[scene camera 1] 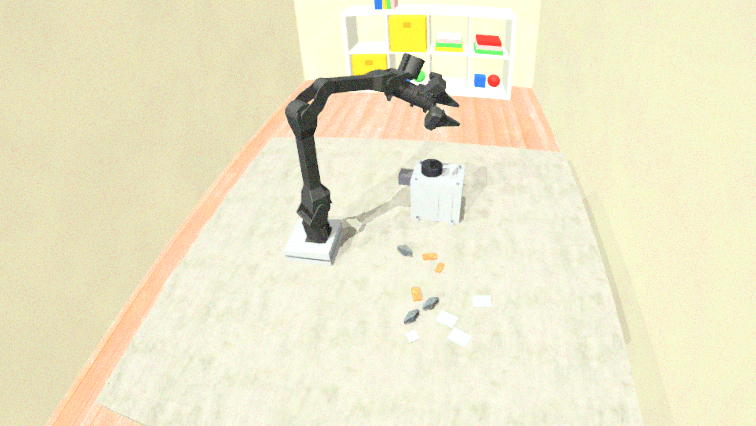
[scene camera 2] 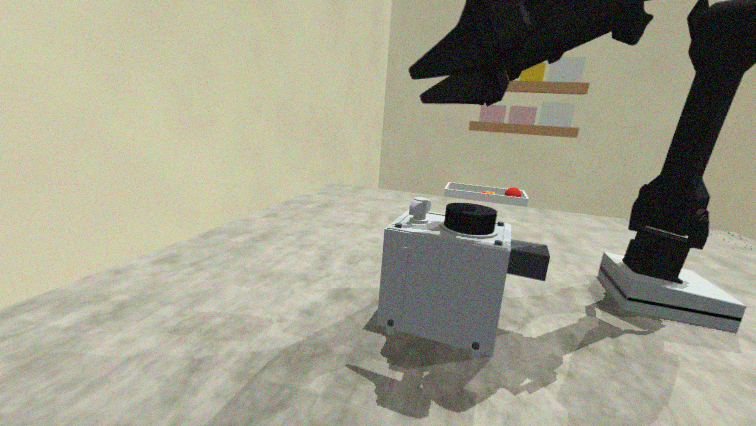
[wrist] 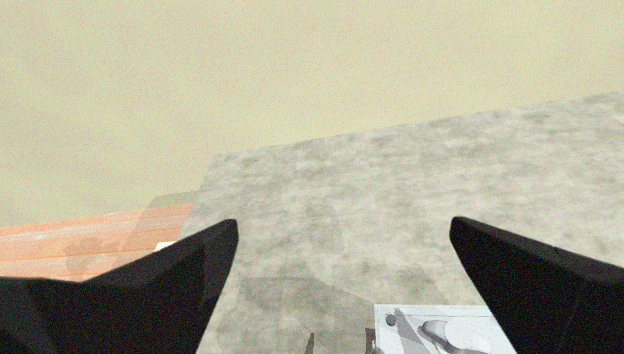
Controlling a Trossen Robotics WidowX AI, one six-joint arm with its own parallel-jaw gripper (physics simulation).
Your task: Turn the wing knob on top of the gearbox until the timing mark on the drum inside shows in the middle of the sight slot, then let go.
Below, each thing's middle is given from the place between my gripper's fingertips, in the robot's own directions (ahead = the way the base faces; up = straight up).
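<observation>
Gearbox (scene camera 2: pixel 444 280): from my hand, 22 cm below, 7 cm behind, 6 cm to the right.
</observation>
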